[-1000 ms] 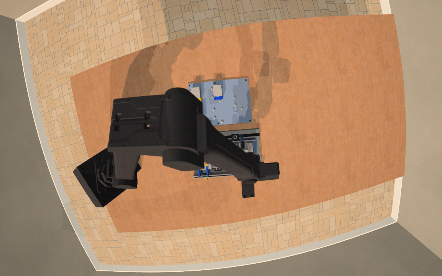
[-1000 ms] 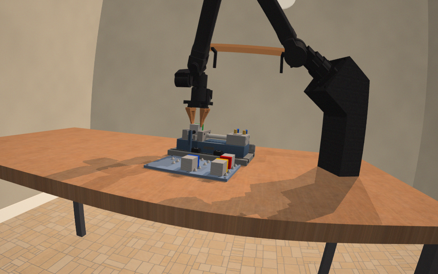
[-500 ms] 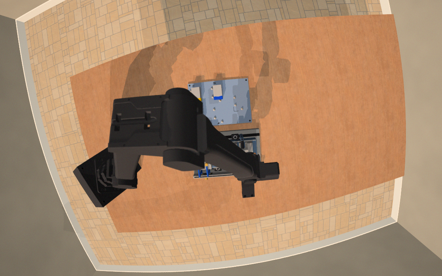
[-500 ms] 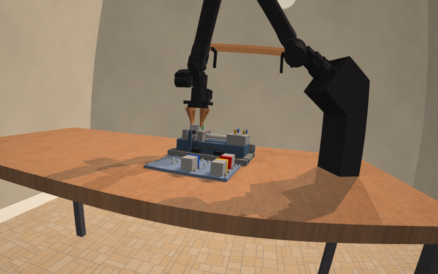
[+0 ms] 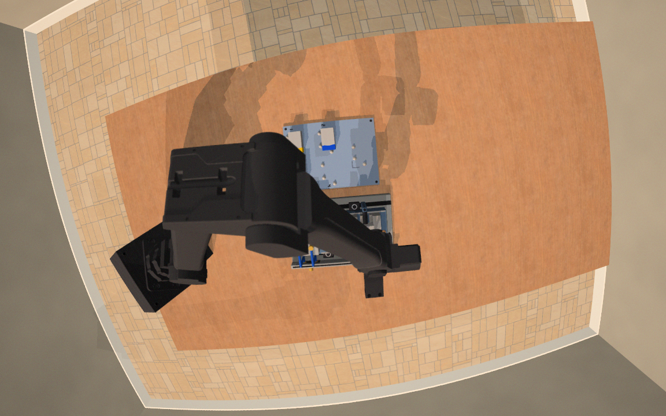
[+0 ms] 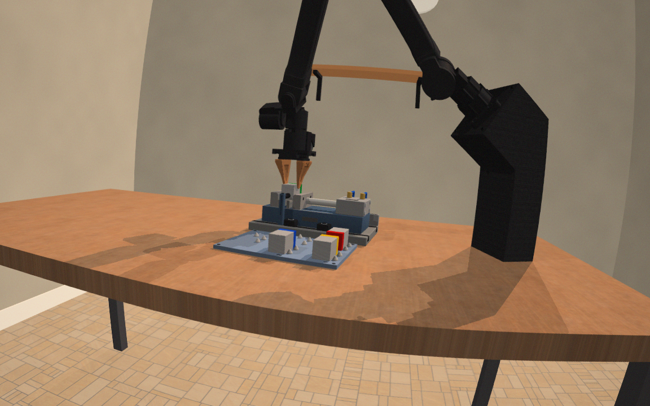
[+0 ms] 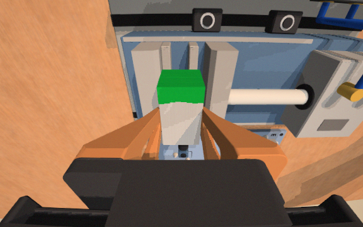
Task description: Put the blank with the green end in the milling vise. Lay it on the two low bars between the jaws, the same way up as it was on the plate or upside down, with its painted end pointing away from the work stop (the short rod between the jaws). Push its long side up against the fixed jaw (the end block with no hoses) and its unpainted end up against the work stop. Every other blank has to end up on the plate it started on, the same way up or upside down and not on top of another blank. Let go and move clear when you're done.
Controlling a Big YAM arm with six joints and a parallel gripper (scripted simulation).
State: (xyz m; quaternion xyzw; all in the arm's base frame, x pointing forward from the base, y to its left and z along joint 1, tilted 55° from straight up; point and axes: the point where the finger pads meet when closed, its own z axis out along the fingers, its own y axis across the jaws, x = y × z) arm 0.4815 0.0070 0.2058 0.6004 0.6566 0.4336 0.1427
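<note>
Right now my hand is 2 cm above the green-ended blank. Also, from my hand: moving jaw (4 cm below, 3 cm behind, 1 cm to the right); then pale rod (8 cm behind, 4 cm below, 3 cm to the right); then fixed jaw (4 cm below, 3 cm ahead, 1 cm to the left).
</note>
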